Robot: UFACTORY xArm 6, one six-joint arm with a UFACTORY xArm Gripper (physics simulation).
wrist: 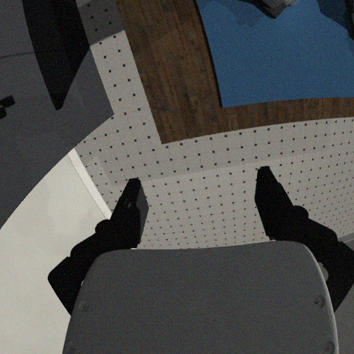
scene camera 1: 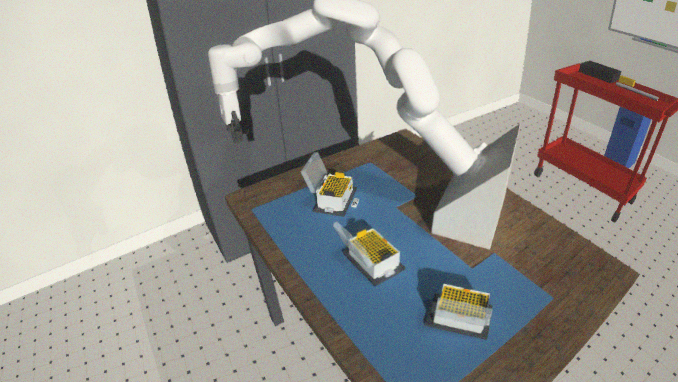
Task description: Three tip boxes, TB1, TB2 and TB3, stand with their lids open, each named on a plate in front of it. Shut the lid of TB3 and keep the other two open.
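Places are measured from the arm's base along level axes (x left, y back, z up), in centimetres.
Pixels of known places: gripper, fingertip midpoint: [scene camera 1: 235,136]; arm's base, link origin: [scene camera 1: 470,170].
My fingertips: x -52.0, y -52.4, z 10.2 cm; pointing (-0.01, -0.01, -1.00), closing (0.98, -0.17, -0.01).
Observation:
Ahead of a thing's pixels: the offset from my fingertips to its top centre. "*": to the spot under its first point. Level surfaces: height alone.
Three white tip boxes with yellow racks stand on dark bases. The back left box {dx +20.9, dy +23.9, dz -18.8 cm} [scene camera 1: 334,198] has its clear lid {* dx +13.7, dy +19.7, dz -15.8 cm} [scene camera 1: 314,172] raised at its left. The middle box {dx +49.7, dy +14.2, dz -18.0 cm} [scene camera 1: 375,254] has its lid {* dx +48.1, dy +5.6, dz -11.5 cm} [scene camera 1: 343,235] standing up, seen nearly edge-on. The front right box {* dx +82.7, dy +11.3, dz -14.9 cm} [scene camera 1: 461,315] shows a translucent lid across its near side; its exact angle is hard to tell. I cannot read which is TB1, TB2 or TB3. My gripper [scene camera 1: 237,136] [wrist: 199,188] is open and empty, high up, left of the back left box and beyond the table's edge. Part of a box [wrist: 276,7] shows at the wrist view's top edge.
The boxes are on a blue mat {dz -25.4 cm} [scene camera 1: 320,260] [wrist: 280,70] on a wooden table {dz -25.7 cm} [scene camera 1: 565,265] [wrist: 170,70]. A small white card {* dx +25.4, dy +27.3, dz -25.2 cm} [scene camera 1: 355,202] lies beside the back left box. A pale upright panel [scene camera 1: 470,215] stands by the arm's base. A grey cabinet [scene camera 1: 200,150] stands behind; a red cart [scene camera 1: 595,172] is at right.

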